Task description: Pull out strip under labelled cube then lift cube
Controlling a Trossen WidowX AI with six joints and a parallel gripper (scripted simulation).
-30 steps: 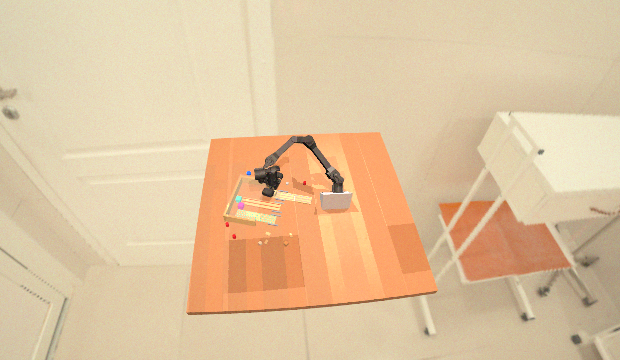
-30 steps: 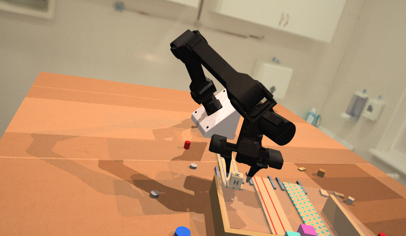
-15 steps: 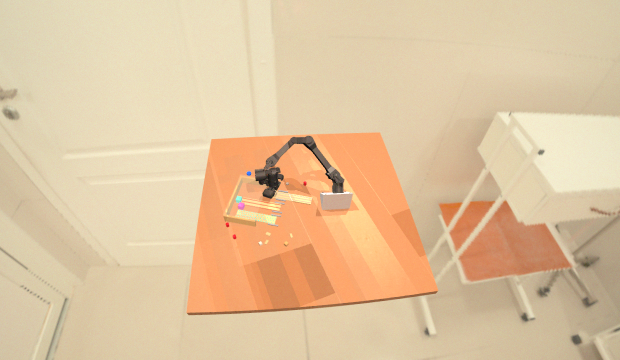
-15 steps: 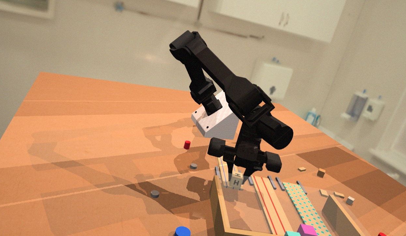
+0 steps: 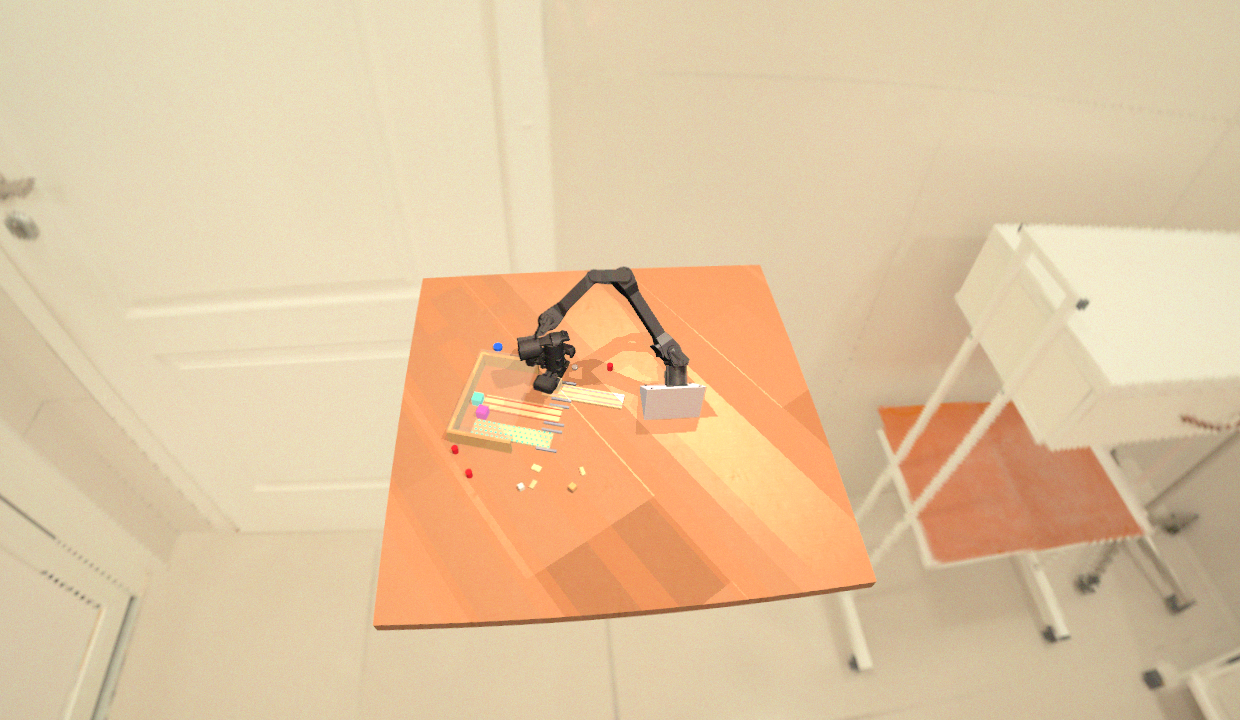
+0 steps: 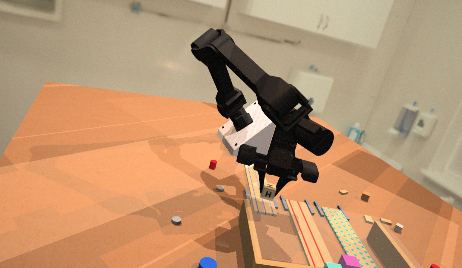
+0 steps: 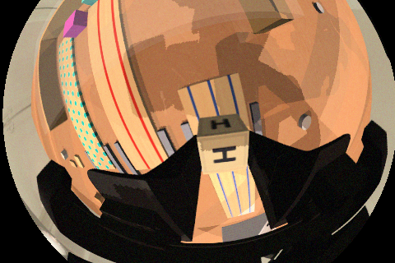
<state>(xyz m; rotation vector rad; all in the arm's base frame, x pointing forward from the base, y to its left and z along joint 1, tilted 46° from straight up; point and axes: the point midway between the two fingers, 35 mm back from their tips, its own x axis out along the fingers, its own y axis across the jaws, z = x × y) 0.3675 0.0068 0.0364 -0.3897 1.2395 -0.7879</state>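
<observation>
My gripper tip is 8 cm past the strip, 1 cm to the right of it and 3 cm above it. Also, from my gripper tip: cube: 1 cm above; blue disc: 21 cm ahead, 17 cm to the right, 3 cm below.
</observation>
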